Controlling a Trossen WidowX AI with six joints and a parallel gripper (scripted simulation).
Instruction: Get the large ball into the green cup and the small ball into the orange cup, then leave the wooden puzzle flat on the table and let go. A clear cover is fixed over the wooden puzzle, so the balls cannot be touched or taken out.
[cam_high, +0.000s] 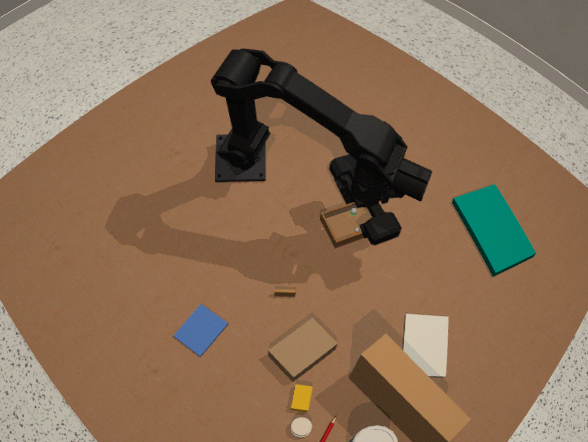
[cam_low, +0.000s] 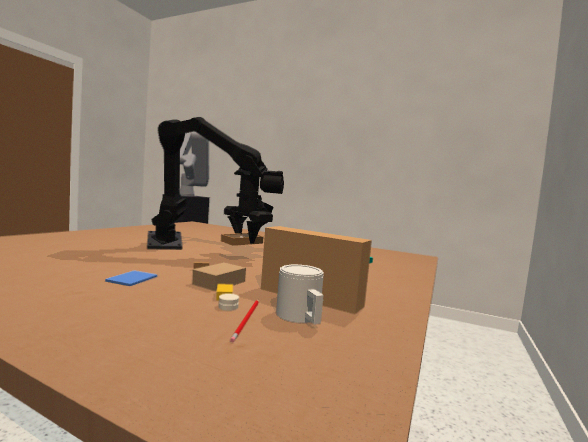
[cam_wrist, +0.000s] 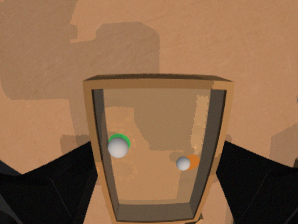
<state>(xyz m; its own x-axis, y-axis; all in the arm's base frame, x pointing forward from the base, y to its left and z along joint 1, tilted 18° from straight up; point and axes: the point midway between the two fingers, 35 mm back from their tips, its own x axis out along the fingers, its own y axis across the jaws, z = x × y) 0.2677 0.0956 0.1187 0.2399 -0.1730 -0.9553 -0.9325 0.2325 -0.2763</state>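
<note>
The wooden puzzle lies 10 mm to the right of my hand and 30 mm below it. From my hand the other things lie so: green slab (190 mm ahead, 280 mm to the left, 80 mm below); white slab (280 mm ahead, 50 mm to the right, 90 mm below); tan box (130 mm ahead, 240 mm to the right, 70 mm below).
</note>
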